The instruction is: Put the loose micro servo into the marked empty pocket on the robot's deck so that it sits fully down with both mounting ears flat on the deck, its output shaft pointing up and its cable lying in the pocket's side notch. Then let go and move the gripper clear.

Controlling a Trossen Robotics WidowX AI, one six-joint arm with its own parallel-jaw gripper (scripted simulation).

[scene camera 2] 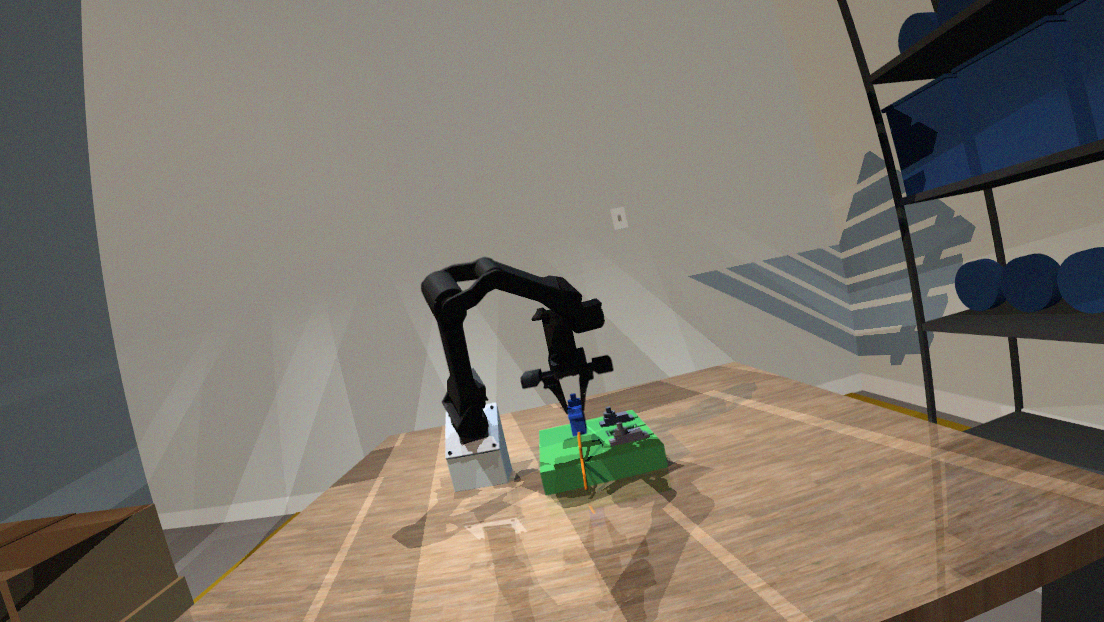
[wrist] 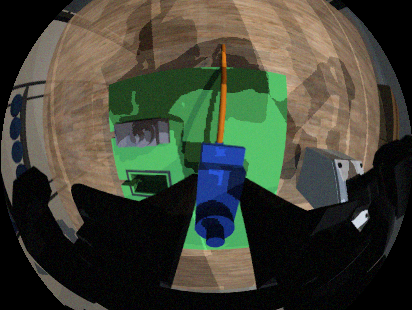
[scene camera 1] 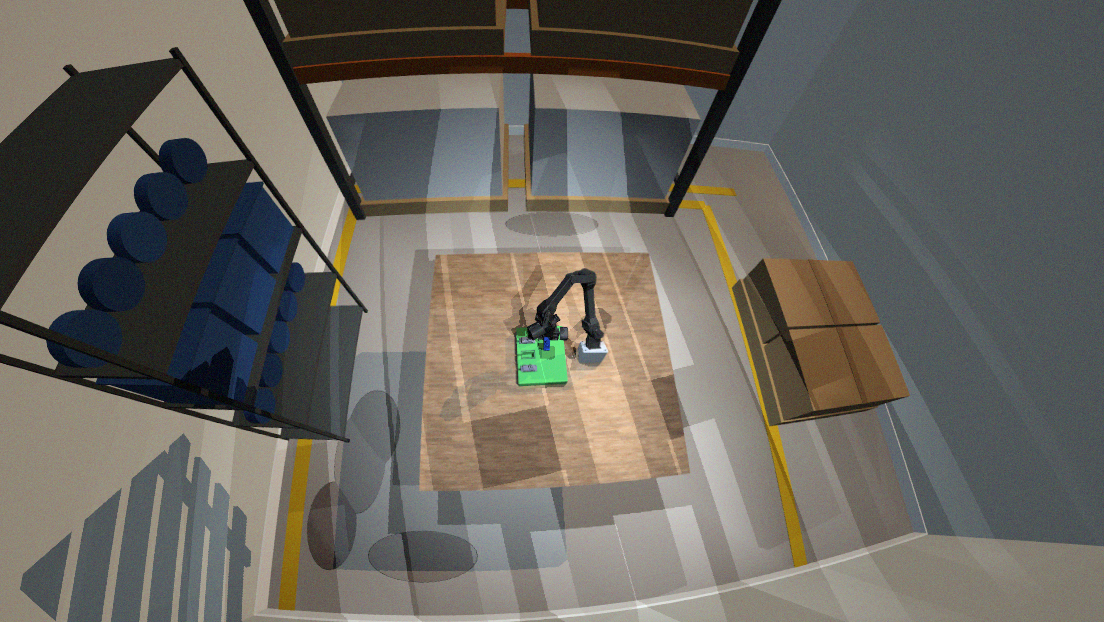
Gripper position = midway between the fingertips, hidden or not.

Observation:
In view: my gripper (scene camera 2: pixel 575 412), a blue micro servo (scene camera 2: pixel 576 415) and a green deck (scene camera 2: pixel 560 468).
The blue micro servo also shows in the wrist view (wrist: pixel 221 174). My gripper is seen too in the wrist view (wrist: pixel 219 182). The green deck shows as well in the wrist view (wrist: pixel 256 110) and in scene camera 1 (scene camera 1: pixel 551 365).

